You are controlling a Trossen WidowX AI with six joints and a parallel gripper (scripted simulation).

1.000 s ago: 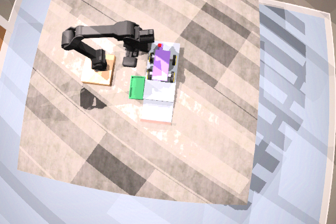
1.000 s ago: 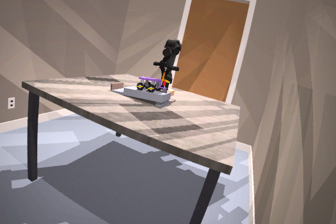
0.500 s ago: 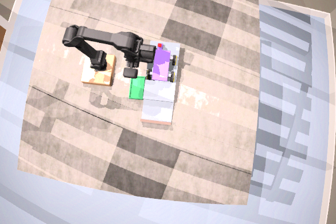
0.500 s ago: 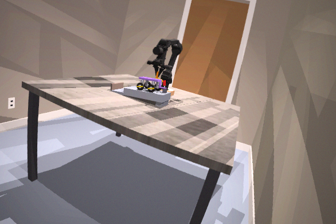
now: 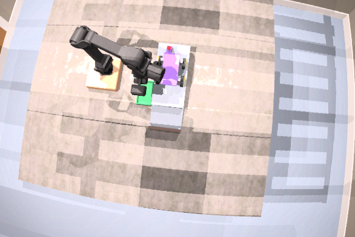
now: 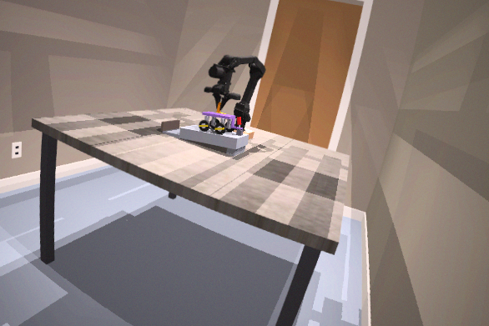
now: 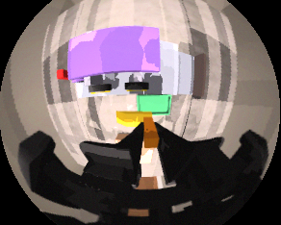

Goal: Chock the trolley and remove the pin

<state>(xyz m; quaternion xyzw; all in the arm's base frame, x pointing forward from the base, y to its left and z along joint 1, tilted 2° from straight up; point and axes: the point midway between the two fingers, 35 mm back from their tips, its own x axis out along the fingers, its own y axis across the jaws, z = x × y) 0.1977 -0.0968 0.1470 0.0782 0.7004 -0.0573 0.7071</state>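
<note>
The red-headed stop pin is 120 mm ahead of my gripper tip, 140 mm to the left of it and 30 mm below it. Round my gripper tip: yellow chock 20 mm to the left, 10 mm below; grey ramp 120 mm ahead, 30 mm to the left, 110 mm below; purple trolley 120 mm ahead, 40 mm to the left, 50 mm below.
</note>
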